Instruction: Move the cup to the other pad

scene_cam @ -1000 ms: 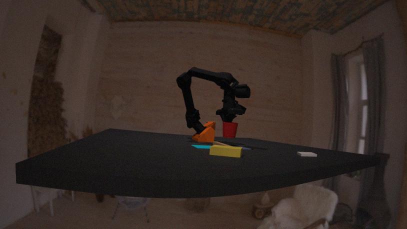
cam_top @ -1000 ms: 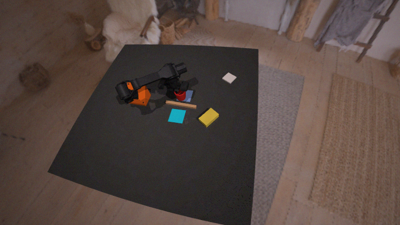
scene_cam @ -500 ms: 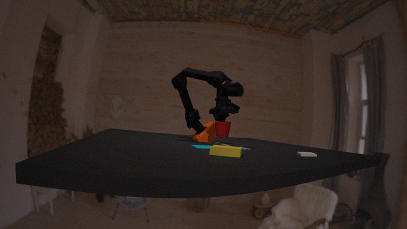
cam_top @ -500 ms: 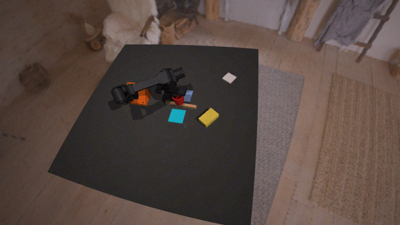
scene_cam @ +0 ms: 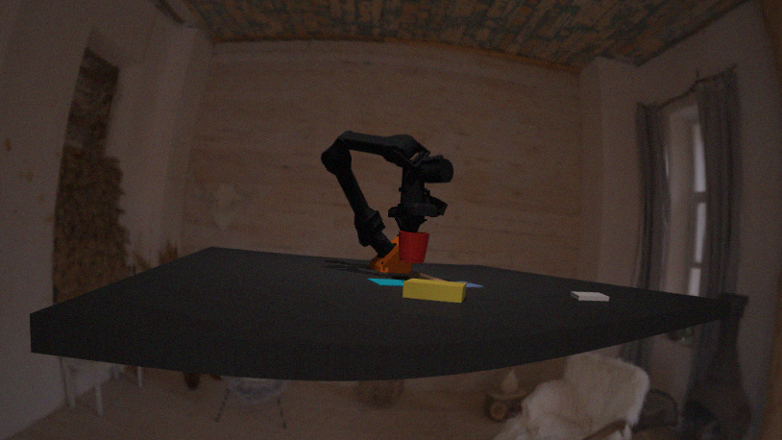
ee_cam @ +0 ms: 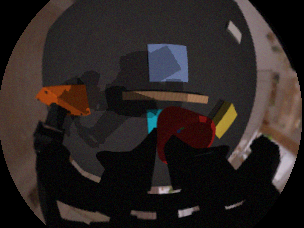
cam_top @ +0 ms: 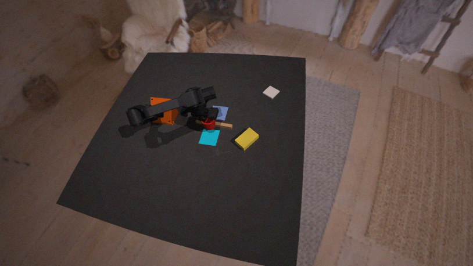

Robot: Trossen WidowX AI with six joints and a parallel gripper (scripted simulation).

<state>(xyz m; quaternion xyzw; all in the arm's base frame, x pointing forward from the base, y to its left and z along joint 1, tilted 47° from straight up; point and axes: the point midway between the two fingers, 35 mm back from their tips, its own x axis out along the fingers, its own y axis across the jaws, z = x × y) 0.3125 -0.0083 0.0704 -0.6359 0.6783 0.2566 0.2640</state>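
My gripper tip is now 2 cm short of the cyan pad, 4 cm to the left of it and 10 cm above it. From my gripper tip the other things lie so: wooden bar: 3 cm ahead, 4 cm to the left, 9 cm below; red cup: 3 cm ahead; yellow block: 23 cm ahead, 4 cm to the right, 7 cm below.
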